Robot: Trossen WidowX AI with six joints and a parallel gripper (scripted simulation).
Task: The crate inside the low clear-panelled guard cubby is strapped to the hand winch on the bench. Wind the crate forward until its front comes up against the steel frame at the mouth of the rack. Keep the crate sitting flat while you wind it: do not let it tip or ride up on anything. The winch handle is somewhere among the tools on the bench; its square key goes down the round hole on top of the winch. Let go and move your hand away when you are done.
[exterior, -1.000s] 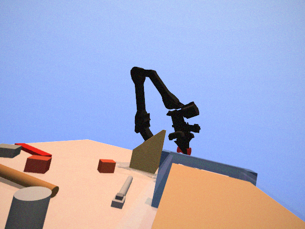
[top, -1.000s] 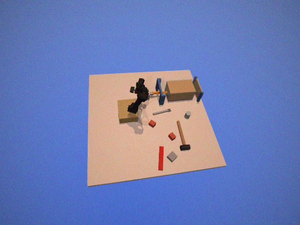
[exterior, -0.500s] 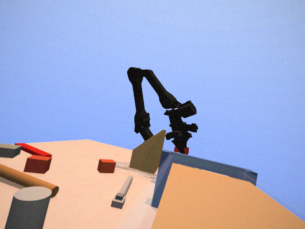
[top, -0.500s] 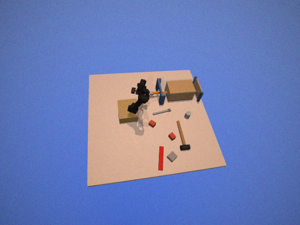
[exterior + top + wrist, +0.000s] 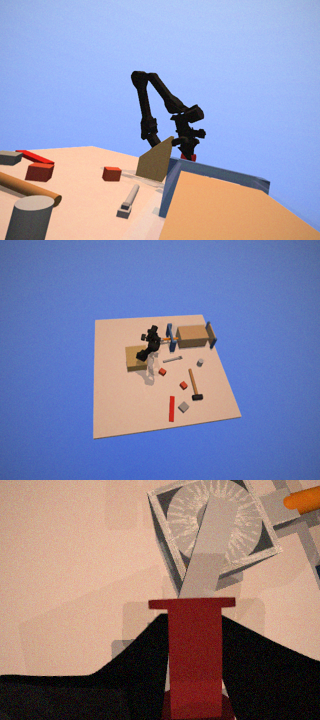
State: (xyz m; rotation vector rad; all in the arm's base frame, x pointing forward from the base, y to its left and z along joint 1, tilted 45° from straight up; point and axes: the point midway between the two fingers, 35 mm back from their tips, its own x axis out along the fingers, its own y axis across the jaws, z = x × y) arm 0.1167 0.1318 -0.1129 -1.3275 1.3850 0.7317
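My gripper tip is now 3 cm above the winch handle, 2 cm short of it and 1 cm to the right of it. Also, from my gripper tip: grey winch: 10 cm below, 6 cm to the left, 4 cm ahead; blue steel frame: 21 cm ahead, 7 cm to the left, 3 cm below; red knob: 2 cm to the right.
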